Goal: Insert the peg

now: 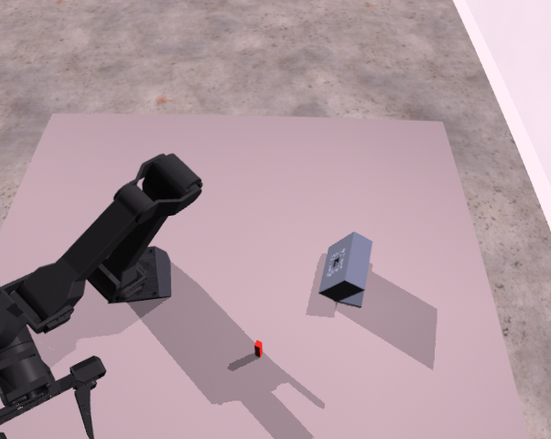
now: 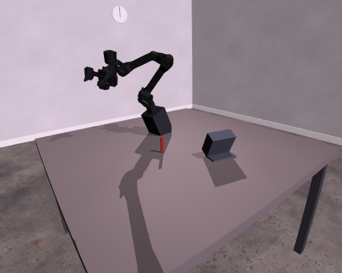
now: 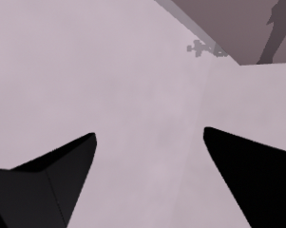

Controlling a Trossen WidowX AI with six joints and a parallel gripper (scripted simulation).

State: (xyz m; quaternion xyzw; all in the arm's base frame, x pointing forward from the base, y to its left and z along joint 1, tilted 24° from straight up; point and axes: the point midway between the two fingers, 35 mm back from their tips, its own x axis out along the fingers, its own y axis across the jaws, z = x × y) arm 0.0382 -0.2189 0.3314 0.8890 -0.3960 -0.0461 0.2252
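Right now the red peg is 320 mm below my hand, 250 mm to the left of it and 220 mm ahead of it. From my hand the other things lie so: thin flat foot plate: 470 mm to the left, 410 mm ahead, 360 mm below.
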